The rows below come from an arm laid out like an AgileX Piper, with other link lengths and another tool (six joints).
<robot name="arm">
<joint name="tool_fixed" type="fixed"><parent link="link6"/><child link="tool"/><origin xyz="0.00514 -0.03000 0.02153" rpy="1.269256 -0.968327 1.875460"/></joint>
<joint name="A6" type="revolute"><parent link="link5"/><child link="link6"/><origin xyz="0.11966 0.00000 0.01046" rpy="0.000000 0.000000 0.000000"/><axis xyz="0.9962 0 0.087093"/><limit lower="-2.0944" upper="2.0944"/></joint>
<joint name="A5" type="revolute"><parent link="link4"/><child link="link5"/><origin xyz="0.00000 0.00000 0.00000" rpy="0.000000 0.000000 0.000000"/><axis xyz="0 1 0"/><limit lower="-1.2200" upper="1.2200"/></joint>
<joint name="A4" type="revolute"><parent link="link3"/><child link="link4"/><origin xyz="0.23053 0.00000 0.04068" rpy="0.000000 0.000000 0.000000"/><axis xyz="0.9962 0 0.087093"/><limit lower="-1.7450" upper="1.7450"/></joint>
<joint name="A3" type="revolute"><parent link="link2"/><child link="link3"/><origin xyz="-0.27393 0.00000 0.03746" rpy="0.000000 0.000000 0.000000"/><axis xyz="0 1 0"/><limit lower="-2.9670" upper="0.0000"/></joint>
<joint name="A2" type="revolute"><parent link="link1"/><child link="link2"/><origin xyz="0.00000 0.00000 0.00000" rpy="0.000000 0.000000 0.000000"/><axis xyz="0 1 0"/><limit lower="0.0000" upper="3.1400"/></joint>
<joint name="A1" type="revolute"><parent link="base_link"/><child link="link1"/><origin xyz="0.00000 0.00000 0.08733" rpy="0.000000 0.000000 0.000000"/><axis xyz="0 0 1"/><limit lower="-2.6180" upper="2.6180"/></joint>
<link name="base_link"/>
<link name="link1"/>
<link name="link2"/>
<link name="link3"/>
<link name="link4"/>
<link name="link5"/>
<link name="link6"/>
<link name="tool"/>
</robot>
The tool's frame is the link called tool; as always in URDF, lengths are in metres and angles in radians.
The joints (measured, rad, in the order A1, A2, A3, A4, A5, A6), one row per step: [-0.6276 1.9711 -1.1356 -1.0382 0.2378 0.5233]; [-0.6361 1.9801 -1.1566 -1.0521 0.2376 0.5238]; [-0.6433 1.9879 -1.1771 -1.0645 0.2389 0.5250]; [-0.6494 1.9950 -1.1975 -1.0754 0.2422 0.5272]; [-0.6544 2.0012 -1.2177 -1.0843 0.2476 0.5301]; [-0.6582 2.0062 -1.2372 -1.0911 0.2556 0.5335]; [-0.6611 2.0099 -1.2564 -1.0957 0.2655 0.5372]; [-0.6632 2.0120 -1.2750 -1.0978 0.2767 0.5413]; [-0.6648 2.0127 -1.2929 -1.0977 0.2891 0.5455]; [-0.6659 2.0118 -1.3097 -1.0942 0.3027 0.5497]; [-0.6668 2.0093 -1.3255 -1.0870 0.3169 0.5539]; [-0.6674 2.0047 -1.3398 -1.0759 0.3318 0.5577]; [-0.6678 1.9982 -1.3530 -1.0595 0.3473 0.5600]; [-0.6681 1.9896 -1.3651 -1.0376 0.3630 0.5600]
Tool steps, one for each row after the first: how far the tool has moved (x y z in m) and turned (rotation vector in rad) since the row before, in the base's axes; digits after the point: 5 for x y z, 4 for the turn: [0.00180 -0.00555 0.00262 -0.0151 -0.0041 0.0007]; [0.00172 -0.00513 0.00293 -0.0147 -0.0044 -0.0007]; [0.00160 -0.00486 0.00313 -0.0143 -0.0045 -0.0027]; [0.00146 -0.00457 0.00338 -0.0136 -0.0048 -0.0049]; [0.00122 -0.00418 0.00361 -0.0129 -0.0046 -0.0073]; [0.00103 -0.00388 0.00403 -0.0124 -0.0053 -0.0095]; [0.00082 -0.00353 0.00450 -0.0115 -0.0067 -0.0115]; [0.00053 -0.00324 0.00486 -0.0106 -0.0077 -0.0133]; [0.00014 -0.00288 0.00513 -0.0088 -0.0091 -0.0158]; [-0.00028 -0.00258 0.00542 -0.0066 -0.0112 -0.0181]; [-0.00075 -0.00214 0.00574 -0.0044 -0.0131 -0.0202]; [-0.00119 -0.00173 0.00602 -0.0016 -0.0152 -0.0221]; [-0.00160 -0.00129 0.00635 0.0011 -0.0173 -0.0233]
